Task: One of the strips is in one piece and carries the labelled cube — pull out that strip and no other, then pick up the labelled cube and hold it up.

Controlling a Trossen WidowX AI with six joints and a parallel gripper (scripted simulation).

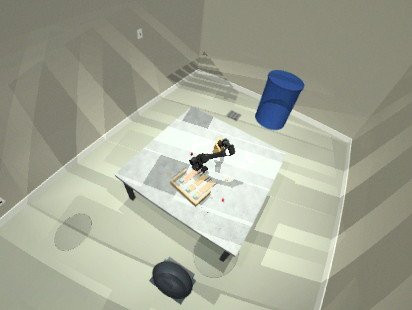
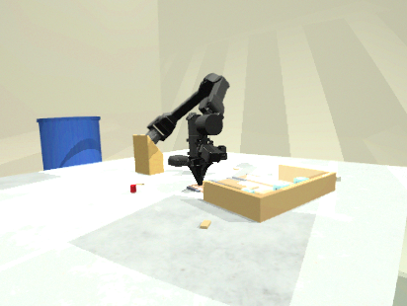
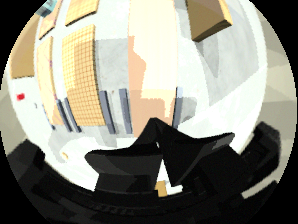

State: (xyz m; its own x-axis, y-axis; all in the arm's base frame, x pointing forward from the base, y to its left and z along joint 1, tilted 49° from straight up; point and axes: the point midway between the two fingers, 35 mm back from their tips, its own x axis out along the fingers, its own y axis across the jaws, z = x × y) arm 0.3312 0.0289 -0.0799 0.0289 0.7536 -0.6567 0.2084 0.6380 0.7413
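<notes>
Now: gripper tip 90 mm short of the pale orange strip and 20 mm to the left of it.
</notes>
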